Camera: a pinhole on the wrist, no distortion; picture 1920 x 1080 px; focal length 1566.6 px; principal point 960.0 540.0 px. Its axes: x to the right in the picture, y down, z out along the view. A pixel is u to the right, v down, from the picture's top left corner.
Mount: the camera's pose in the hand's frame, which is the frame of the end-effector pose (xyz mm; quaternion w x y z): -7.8 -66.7 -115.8 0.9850 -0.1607 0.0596 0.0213
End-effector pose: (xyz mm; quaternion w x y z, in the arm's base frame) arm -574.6 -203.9 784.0 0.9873 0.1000 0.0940 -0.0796
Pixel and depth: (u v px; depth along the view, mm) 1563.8 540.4 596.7
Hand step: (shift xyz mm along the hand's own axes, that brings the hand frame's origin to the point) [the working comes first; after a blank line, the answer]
In the camera's frame: 230.0 0.2 596.7

286.3 129.1 417.2
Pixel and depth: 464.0 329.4 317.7
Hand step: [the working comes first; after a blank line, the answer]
In the camera's frame: -100.6 -42.7 317.7

-69.8 -8.1 209.1
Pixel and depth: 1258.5 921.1 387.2
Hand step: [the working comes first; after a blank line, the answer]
In the camera's frame: 73.8 94.2 387.2

102.4 147.8 209.9
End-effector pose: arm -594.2 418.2 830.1 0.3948 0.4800 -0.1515 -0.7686
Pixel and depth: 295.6 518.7 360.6
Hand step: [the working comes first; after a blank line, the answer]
In the camera's frame: -152.9 -4.9 360.6

-119.3 40.2 244.2
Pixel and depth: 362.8 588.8 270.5
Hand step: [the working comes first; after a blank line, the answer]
In the camera's frame: -103.1 8.4 270.5

-80.7 25.2 149.0
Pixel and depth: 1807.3 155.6 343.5
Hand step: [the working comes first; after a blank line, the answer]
In the camera's frame: 185.8 -84.3 343.5

219.6 -32.7 210.9
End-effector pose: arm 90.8 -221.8 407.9 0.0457 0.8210 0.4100 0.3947
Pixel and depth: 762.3 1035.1 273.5
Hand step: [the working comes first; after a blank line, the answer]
In the camera's frame: -34.5 86.4 273.5

-17.1 101.7 118.8
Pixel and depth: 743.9 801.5 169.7
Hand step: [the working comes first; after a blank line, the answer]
In the camera's frame: -23.4 28.3 169.7

-14.0 13.8 37.9
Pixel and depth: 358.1 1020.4 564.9
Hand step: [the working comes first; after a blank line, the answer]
In the camera's frame: -217.0 173.2 564.9

-171.2 272.7 388.5
